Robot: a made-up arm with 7 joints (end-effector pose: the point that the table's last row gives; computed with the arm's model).
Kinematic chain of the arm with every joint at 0, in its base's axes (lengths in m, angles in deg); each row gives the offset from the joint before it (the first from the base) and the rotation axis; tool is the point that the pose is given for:
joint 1: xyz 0 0 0.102 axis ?
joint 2: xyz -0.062 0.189 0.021 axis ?
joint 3: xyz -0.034 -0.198 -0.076 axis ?
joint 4: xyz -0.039 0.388 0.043 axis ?
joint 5: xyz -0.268 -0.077 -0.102 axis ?
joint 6: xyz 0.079 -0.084 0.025 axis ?
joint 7: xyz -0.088 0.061 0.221 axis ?
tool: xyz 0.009 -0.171 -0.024
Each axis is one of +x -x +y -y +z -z.
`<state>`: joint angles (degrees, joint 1 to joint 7).
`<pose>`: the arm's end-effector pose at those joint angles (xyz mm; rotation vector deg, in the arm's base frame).
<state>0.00 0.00 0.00 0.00 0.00 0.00 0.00</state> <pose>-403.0 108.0 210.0 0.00 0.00 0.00</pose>
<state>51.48 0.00 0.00 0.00 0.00 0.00 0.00</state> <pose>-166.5 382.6 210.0 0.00 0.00 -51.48</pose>
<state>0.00 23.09 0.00 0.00 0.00 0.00 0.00</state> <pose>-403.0 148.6 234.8 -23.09 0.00 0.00</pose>
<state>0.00 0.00 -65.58 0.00 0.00 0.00 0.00</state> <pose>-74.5 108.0 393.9 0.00 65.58 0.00</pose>
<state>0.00 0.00 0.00 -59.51 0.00 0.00 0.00</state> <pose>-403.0 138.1 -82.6 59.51 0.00 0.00</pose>
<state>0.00 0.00 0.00 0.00 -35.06 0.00 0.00</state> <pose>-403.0 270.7 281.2 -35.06 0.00 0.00</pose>
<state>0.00 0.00 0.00 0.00 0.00 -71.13 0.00</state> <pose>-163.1 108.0 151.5 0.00 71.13 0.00</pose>
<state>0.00 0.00 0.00 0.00 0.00 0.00 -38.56</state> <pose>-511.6 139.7 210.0 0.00 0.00 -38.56</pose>
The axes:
joint 1: -z
joint 2: -x
joint 3: -y
joint 4: -x
joint 5: +x
joint 6: -y
joint 7: +z

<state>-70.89 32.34 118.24 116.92 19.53 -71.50 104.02</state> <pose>-284.2 -114.7 -83.6 -30.21 -52.93 73.61</pose>
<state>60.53 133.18 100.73 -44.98 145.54 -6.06 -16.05</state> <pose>-200.6 -389.5 44.7 75.27 79.85 -16.38</pose>
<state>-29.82 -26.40 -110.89 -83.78 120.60 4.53 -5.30</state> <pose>-380.4 413.7 632.5 -78.12 -29.11 152.00</pose>
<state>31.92 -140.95 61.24 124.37 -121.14 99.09 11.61</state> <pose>-128.8 374.9 632.1 -43.69 7.05 55.98</pose>
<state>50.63 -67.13 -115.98 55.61 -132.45 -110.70 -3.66</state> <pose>194.5 297.3 330.1 -107.37 34.75 -35.79</pose>
